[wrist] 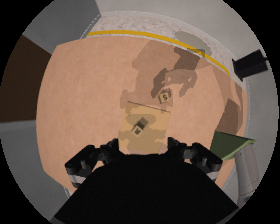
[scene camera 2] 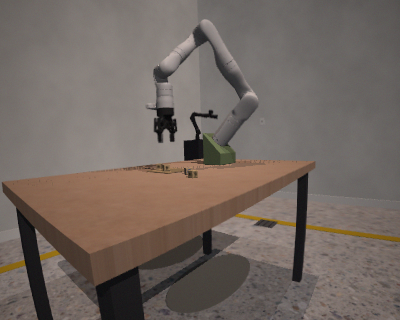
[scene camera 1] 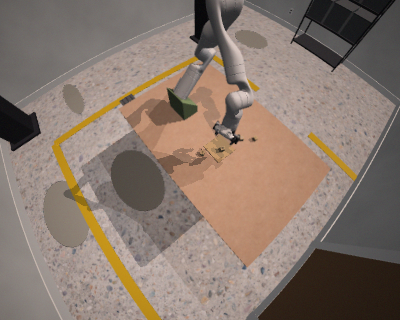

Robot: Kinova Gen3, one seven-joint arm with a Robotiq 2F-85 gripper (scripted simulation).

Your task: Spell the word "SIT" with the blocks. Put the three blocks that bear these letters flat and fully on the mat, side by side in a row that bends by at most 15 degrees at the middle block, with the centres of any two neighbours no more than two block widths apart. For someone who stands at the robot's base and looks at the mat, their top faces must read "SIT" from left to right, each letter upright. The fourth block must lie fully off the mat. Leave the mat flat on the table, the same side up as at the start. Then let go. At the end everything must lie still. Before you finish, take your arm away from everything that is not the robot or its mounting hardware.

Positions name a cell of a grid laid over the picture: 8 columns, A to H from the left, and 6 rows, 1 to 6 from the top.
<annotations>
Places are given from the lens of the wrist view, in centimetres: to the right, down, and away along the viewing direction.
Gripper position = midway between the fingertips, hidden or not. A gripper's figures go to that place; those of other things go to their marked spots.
my gripper (wrist: E4): 1, 5, 15
tan mat (wrist: E4): 5, 3, 27
</annotations>
